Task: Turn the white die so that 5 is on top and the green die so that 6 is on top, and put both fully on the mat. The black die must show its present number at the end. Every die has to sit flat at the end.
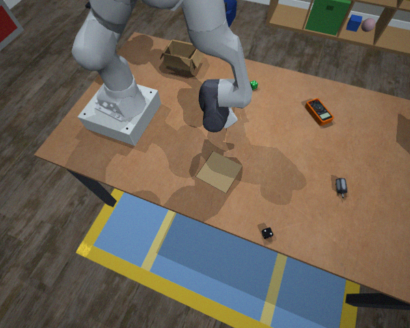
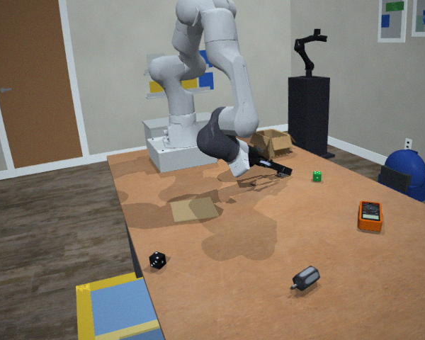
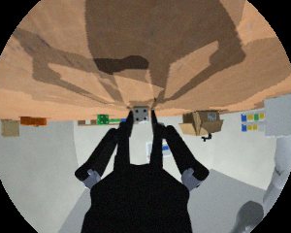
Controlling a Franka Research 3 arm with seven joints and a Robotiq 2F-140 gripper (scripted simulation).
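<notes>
The white die is 10 mm below my hand. Also, from my hand: tan mat 410 mm to the right, 100 mm ahead, 30 mm below; green die 110 mm ahead, 90 mm to the left, 10 mm below; cardboard box 280 mm behind, 140 mm to the left, 20 mm above.
</notes>
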